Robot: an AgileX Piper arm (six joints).
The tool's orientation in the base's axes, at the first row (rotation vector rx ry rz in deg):
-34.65, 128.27, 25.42
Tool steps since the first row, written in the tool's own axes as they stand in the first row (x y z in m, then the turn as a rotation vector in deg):
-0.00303, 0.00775, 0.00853, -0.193, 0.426, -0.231
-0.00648, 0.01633, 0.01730, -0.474, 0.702, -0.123
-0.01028, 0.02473, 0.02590, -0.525, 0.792, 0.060
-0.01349, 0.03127, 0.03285, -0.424, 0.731, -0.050
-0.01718, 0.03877, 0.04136, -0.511, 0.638, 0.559
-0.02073, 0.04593, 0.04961, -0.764, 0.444, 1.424
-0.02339, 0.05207, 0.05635, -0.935, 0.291, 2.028
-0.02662, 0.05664, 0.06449, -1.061, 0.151, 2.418
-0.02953, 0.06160, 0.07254, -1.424, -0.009, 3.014
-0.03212, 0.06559, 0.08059, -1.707, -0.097, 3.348
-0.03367, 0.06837, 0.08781, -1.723, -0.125, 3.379
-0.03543, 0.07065, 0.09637, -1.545, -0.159, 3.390
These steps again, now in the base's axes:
0.00256, 0.01141, -0.00231, -0.253, 0.295, 0.348
0.00505, 0.02374, -0.00436, -0.173, 0.655, 0.523
0.00776, 0.03593, -0.00605, -0.085, 0.833, 0.453
0.01016, 0.04563, -0.00735, -0.176, 0.701, 0.441
0.01324, 0.05700, -0.00918, 0.283, 0.944, 0.099
0.01627, 0.06793, -0.01099, 1.047, 1.274, -0.298
0.01844, 0.07704, -0.01262, 1.586, 1.489, -0.581
0.02263, 0.08568, -0.01492, 1.966, 1.598, -0.758
0.02636, 0.09451, -0.01735, 2.620, 1.858, -0.893
0.03043, 0.10245, -0.02015, 3.033, 2.027, -0.909
0.03406, 0.10869, -0.02334, 3.076, 2.023, -0.921
0.03887, 0.11523, -0.02730, 2.994, 1.950, -1.066

